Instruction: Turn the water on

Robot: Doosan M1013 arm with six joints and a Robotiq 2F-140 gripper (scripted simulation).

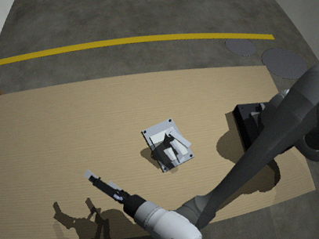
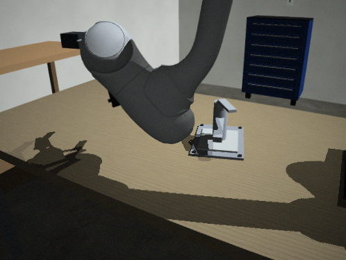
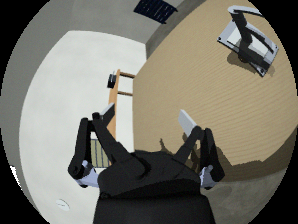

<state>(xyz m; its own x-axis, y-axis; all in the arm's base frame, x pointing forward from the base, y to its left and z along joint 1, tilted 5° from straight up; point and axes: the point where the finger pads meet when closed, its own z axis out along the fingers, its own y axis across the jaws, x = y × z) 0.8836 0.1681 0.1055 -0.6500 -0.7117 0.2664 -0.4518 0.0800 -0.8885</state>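
Now: the lever 350 mm behind my hand, 140 mm to the right of it and 90 mm below it. The rest, counted from my hand: tap: 340 mm behind, 160 mm to the right, 140 mm below.
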